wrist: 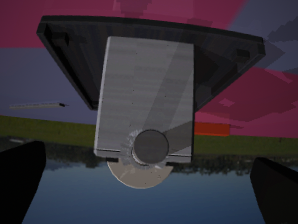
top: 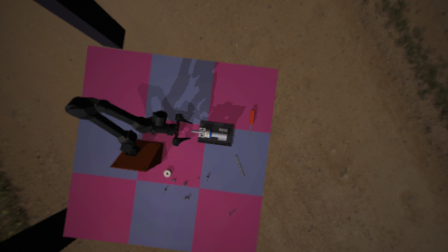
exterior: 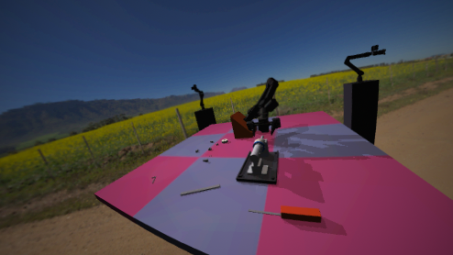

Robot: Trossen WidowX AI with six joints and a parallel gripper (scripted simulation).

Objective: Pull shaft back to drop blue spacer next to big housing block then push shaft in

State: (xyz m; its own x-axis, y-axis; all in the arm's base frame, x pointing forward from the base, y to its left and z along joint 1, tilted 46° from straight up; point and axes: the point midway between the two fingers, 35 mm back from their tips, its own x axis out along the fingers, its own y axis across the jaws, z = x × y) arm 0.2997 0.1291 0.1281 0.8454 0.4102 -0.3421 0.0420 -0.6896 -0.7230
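Now: gripper tip 120 mm short of the blue spacer and 10 mm above it. From my gripper tip the other things lie so: white ring (320 mm to the right, 130 mm behind, 80 mm below); then screwdriver (370 mm ahead, 110 mm to the left, 80 mm below).
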